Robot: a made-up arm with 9 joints. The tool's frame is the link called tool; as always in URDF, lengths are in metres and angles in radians. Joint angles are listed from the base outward.
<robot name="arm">
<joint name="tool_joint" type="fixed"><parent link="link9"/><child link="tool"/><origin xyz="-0.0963 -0.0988 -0.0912" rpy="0 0 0"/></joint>
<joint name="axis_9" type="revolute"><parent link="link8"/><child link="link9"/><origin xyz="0.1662 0.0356 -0.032" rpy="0 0 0"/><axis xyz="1 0 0"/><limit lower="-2.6" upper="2.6"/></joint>
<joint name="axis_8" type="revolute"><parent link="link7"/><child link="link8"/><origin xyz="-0.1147 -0.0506 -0.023" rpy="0 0 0"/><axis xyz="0 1 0"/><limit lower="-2.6" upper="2.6"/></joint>
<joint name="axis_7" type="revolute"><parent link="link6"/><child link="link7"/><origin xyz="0.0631 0.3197 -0.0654" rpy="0 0 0"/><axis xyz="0 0 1"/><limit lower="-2.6" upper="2.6"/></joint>
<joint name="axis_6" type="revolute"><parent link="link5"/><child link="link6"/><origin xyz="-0.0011 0.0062 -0.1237" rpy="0 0 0"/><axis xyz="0 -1 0"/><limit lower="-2.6" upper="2.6"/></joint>
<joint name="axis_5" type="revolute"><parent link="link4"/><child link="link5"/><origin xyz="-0.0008 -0.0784 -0.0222" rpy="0 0 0"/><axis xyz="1 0 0"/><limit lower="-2.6" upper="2.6"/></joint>
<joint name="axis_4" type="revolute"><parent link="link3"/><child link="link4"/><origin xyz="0.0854 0.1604 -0.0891" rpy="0 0 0"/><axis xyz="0 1 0"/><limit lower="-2.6" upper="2.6"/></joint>
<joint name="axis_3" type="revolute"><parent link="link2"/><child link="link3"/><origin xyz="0.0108 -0.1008 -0.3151" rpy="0 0 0"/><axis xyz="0 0 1"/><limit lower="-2.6" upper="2.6"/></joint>
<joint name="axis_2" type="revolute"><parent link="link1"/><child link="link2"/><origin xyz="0.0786 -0.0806 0.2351" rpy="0 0 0"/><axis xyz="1 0 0"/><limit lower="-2.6" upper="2.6"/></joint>
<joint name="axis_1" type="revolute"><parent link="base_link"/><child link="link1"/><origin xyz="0 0 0.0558" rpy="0 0 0"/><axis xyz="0 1 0"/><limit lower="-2.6" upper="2.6"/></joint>
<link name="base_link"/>
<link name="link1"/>
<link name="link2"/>
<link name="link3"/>
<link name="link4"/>
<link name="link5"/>
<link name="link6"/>
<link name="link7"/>
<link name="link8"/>
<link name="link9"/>
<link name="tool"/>
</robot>
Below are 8 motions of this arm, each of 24 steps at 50 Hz.
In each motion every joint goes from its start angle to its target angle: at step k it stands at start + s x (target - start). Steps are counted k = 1, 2, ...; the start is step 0. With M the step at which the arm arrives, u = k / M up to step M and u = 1 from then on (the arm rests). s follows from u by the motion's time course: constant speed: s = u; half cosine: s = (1 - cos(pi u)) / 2; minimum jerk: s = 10 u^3 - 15 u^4 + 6 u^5.
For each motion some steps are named. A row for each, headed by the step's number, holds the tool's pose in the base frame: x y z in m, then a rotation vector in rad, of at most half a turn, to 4 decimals.
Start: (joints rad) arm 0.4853 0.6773 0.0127 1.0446 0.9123 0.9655 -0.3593 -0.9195 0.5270
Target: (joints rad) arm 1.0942 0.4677 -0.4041 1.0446 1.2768 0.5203 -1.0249 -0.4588 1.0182
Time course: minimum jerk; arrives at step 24
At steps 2, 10, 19, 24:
2: 0.3044 0.4084 -0.1049 0.5749 -0.1865 -1.5014
10: 0.2928 0.3852 -0.2423 0.3289 0.1569 -1.9340
19: 0.1935 0.2756 -0.4768 -0.3810 0.2967 -2.7033
24: 0.1751 0.2569 -0.5002 -0.4839 0.2685 -2.7752

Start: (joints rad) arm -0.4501 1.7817 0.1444 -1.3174 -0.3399 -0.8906 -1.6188 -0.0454 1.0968
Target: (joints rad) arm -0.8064 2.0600 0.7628 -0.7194 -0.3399 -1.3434 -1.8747 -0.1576 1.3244
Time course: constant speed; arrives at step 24
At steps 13, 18, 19, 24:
13: -0.2812 0.5378 0.8769 2.4837 0.3337 -1.2081
18: -0.4439 0.5388 0.8013 2.4662 0.2547 -0.9272
19: -0.4729 0.5387 0.7821 2.4614 0.2318 -0.8732
24: -0.5961 0.5378 0.6704 2.4322 0.0859 -0.6148

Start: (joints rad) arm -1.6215 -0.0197 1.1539 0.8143 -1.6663 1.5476 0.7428 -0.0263 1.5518
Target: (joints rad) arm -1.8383 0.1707 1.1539 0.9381 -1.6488 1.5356 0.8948 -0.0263 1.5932
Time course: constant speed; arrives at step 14
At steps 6, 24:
6: 0.5444 -0.2147 0.2964 -2.1979 0.7432 0.8484
24: 0.5119 -0.1520 0.3526 -2.2659 0.6964 0.6549

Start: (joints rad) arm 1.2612 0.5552 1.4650 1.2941 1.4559 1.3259 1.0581 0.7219 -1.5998
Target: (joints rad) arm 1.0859 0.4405 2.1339 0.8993 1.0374 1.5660 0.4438 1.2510 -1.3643
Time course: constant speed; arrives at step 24
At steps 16, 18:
16: -0.1654 0.2181 0.1843 0.0403 -0.0142 1.7483
18: -0.1883 0.1921 0.1907 0.0563 -0.0464 1.7800

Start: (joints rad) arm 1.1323 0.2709 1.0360 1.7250 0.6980 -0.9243 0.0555 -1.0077 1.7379
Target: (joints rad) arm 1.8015 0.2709 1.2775 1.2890 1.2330 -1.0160 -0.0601 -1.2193 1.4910
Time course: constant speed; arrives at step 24
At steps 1, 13, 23, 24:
1: -0.1731 0.3276 0.3183 0.6319 2.2165 -1.8648
13: -0.0544 0.3494 0.3297 -0.6830 -2.2728 1.9826
23: 0.0598 0.3469 0.2941 -0.6213 -2.0461 1.9285
24: 0.0709 0.3454 0.2878 -0.6129 -2.0212 1.9243

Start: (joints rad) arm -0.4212 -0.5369 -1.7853 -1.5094 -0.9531 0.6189 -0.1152 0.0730 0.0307
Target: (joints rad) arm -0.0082 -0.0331 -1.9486 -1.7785 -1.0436 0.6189 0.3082 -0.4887 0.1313
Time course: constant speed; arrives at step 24
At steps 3, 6, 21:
3: -0.1300 -0.6885 0.2521 2.2169 0.7789 1.5688
6: -0.1128 -0.6647 0.2355 2.3785 0.6788 1.4797
21: -0.0395 -0.5549 0.1633 -2.9718 -0.0949 -0.7712

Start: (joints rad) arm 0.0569 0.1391 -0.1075 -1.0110 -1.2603 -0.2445 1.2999 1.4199 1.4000
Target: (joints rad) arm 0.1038 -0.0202 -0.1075 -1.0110 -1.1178 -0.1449 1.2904 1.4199 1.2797
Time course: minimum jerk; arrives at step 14
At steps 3, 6, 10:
3: 0.2559 -0.2795 -0.3564 0.0040 0.7464 -1.2128
6: 0.2623 -0.3072 -0.3487 -0.0809 0.7325 -1.1677
10: 0.2739 -0.3495 -0.3337 -0.2202 0.7100 -1.0923

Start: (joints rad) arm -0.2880 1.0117 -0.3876 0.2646 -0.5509 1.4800 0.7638 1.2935 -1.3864
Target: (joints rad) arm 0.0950 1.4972 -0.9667 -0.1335 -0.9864 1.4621 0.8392 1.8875 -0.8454
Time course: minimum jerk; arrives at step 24
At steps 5, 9, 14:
5: 0.3628 0.4429 0.1164 -1.5831 -0.0314 0.1372
9: 0.3839 0.4360 0.0778 -1.4630 0.2807 0.2640
14: 0.3676 0.4293 -0.0002 -1.2271 0.8653 0.4674

